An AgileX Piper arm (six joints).
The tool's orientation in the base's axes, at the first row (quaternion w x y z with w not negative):
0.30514 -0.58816 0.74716 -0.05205
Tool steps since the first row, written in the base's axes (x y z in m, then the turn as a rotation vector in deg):
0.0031 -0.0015 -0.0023 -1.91 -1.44 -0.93
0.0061 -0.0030 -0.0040 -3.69 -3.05 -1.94
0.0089 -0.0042 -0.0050 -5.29 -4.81 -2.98
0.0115 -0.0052 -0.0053 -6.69 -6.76 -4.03
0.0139 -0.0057 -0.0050 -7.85 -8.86 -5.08
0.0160 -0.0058 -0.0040 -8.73 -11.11 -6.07
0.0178 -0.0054 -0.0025 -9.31 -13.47 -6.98
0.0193 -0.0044 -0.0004 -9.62 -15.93 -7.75
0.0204 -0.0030 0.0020 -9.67 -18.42 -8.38
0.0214 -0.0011 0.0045 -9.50 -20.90 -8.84
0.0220 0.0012 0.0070 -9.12 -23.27 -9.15
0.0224 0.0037 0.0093 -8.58 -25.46 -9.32
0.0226 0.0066 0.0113 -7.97 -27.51 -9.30
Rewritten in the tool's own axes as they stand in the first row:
0.0019 -0.0021 0.0030 1.91 1.59 -0.64
0.0036 -0.0043 0.0055 3.99 3.05 -1.20
0.0047 -0.0066 0.0075 6.20 4.33 -1.68
0.0054 -0.0090 0.0088 8.56 5.38 -2.10
0.0055 -0.0113 0.0096 11.03 6.19 -2.44
0.0049 -0.0136 0.0099 13.58 6.68 -2.73
0.0037 -0.0156 0.0097 16.16 6.86 -2.96
0.0018 -0.0175 0.0091 18.74 6.71 -3.19
-0.0005 -0.0191 0.0081 21.26 6.28 -3.41
-0.0034 -0.0204 0.0071 23.68 5.58 -3.64
-0.0065 -0.0213 0.0061 25.91 4.68 -3.86
-0.0098 -0.0219 0.0051 27.91 3.63 -4.06
-0.0132 -0.0221 0.0044 29.70 2.49 -4.34

